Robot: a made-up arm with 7 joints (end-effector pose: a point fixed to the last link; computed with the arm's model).
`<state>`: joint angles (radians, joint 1 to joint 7).
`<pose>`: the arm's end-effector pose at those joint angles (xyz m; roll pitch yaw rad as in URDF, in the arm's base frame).
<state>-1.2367 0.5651 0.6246 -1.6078 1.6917 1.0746 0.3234</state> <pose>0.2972 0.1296 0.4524 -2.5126 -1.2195 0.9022</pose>
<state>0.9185 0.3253 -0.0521 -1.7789 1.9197 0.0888 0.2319</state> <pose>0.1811 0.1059 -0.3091 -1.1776 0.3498 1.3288</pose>
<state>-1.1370 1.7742 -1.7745 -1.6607 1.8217 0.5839 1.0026</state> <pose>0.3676 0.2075 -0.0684 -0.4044 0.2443 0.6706</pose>
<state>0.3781 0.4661 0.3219 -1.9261 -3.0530 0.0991 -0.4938</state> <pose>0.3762 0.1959 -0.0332 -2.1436 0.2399 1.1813</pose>
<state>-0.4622 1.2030 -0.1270 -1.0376 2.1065 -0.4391 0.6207</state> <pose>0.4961 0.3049 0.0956 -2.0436 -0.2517 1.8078</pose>
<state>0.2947 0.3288 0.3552 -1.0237 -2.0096 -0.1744 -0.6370</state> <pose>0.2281 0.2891 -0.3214 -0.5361 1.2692 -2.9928</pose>
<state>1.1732 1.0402 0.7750 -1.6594 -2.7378 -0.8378 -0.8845</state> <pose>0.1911 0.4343 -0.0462 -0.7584 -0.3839 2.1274</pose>
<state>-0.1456 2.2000 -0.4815 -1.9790 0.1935 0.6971 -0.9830</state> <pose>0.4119 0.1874 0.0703 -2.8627 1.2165 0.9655</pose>
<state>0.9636 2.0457 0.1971 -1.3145 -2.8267 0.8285 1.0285</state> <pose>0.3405 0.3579 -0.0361 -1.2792 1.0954 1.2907</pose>
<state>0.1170 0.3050 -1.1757 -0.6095 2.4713 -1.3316 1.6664</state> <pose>0.0791 -0.0020 -0.4648 -1.4124 0.2861 2.3973</pose>
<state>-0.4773 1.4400 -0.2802 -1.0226 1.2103 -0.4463 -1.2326</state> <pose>0.4752 0.3475 0.1233 1.8889 -0.1656 -0.8474</pose>
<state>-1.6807 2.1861 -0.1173 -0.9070 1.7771 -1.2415 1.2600</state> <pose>-0.1055 0.3176 0.5611 2.0154 0.6138 2.2988</pose>
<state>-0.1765 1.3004 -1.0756 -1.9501 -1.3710 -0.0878 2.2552</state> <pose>0.3163 -0.0266 -0.2021 -0.1083 -0.3670 -1.0671</pose>
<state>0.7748 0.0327 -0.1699 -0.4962 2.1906 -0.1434 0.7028</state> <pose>-0.1752 -0.0225 -0.4301 -0.1693 0.1543 2.7802</pose>
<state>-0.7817 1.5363 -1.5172 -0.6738 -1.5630 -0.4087 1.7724</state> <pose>0.3532 0.4540 -0.0013 0.8462 0.9689 -0.5487</pose>
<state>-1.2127 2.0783 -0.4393 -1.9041 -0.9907 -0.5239 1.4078</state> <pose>0.3174 0.0110 0.4524 1.6581 0.4421 -1.4883</pose>
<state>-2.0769 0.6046 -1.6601 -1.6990 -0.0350 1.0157 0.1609</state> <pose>0.2939 -0.3426 0.1308 1.9582 0.4272 -1.4404</pose>
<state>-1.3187 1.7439 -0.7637 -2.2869 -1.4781 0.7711 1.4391</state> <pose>0.3000 -0.1264 0.2997 2.5711 0.1810 -1.9608</pose>
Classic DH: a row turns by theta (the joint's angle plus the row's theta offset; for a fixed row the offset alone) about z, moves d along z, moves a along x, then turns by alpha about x. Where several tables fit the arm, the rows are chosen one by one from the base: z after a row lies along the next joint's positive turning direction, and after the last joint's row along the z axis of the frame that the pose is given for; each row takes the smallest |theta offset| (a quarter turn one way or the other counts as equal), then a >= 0, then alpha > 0; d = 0 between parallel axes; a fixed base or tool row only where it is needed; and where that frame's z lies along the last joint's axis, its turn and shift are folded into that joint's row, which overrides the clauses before.
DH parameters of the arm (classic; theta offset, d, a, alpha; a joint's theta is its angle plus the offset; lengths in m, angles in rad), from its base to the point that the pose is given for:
base (fixed): 0 0.1081 0.028 -1.2217
joint 1: 1.5708 0.0037 0.0015 1.5708
joint 2: 1.2217 0.032 -0.003 -1.5708
joint 3: -1.5708 -0.182 0.025 -1.5708
joint 4: 0 -0.002 -0.046 1.5708
joint 5: 0 -0.36 0.005 -1.5708
joint 6: 0 0.001 -0.027 1.5708
joint 7: -1.3653 -0.0223 0.0063 -0.5293
tool (fixed): 1.2119 0.0015 0 0

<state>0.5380 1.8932 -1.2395 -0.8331 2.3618 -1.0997 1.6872</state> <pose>-0.0043 0.5566 -0.0082 -1.4550 -0.9275 1.9104</pose>
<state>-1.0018 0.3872 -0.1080 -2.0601 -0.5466 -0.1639 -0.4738</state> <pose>0.3091 -0.1454 0.4016 2.7992 0.0381 -1.9284</pose>
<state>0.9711 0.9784 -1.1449 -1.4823 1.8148 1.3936 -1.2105</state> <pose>-0.2124 0.0097 -0.2666 -2.1199 -0.0541 -1.1578</pose>
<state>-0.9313 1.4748 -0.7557 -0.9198 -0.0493 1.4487 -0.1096</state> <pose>0.4387 0.3156 0.1795 1.5127 0.1479 0.6869</pose>
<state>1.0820 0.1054 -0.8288 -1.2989 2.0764 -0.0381 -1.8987</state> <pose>-0.0524 -0.2257 -0.3475 -0.6449 0.1481 -0.3154</pose>
